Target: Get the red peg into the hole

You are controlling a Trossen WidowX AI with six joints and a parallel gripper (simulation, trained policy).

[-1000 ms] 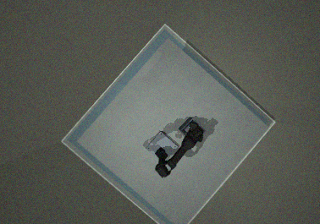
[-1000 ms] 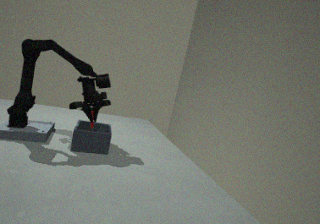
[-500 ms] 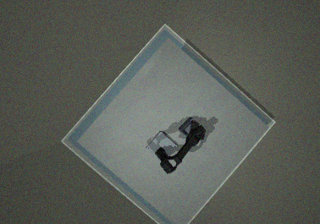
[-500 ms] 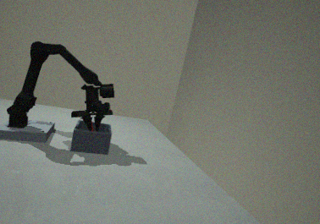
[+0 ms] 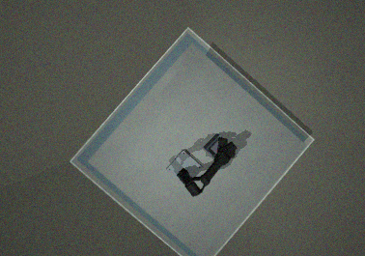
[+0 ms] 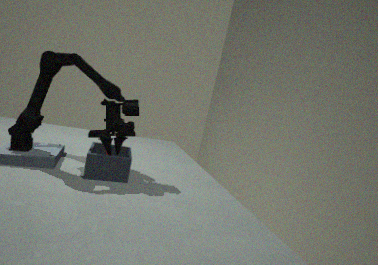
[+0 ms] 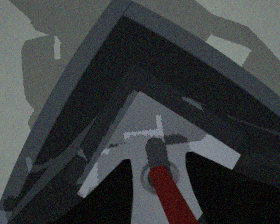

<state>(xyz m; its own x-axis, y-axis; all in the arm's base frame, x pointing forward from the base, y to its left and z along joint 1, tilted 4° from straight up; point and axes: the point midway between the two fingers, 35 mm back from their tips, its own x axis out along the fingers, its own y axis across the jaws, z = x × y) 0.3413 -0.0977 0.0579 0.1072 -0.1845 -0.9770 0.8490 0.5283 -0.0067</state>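
Right now my gripper tip is 2 cm past the red peg and 2 cm to the right of it. Round my gripper tip: grey box: 1 cm behind, 1 cm to the left, 5 cm below.
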